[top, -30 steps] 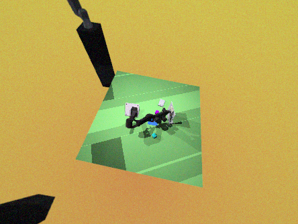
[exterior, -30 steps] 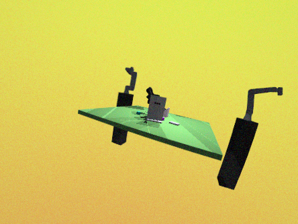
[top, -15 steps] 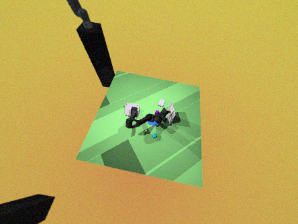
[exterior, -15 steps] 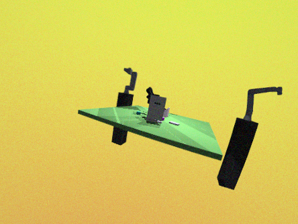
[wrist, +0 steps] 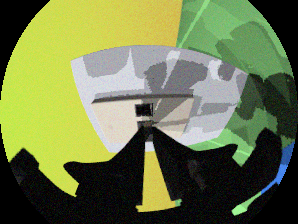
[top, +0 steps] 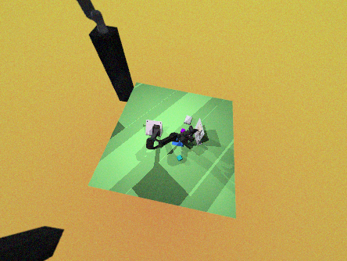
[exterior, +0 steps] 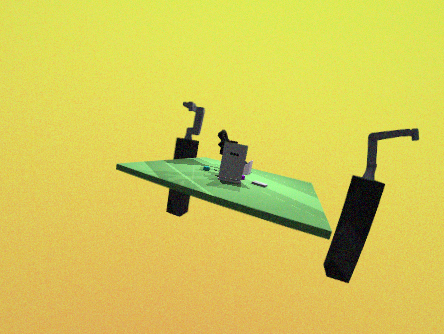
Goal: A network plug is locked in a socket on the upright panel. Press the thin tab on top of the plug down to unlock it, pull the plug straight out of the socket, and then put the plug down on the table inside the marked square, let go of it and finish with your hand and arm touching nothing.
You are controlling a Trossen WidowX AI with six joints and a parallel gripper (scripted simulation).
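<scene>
Now: the grey upright panel 7 cm below my gripper tip, 3 cm ahead of it and 1 cm to the left of it. Also, from my gripper tip: grey square patch 21 cm to the left, 18 cm below, 8 cm behind; purple cube 17 cm below, 13 cm behind, 5 cm to the left; cyan cube 25 cm to the right, 17 cm below, 13 cm behind.
</scene>
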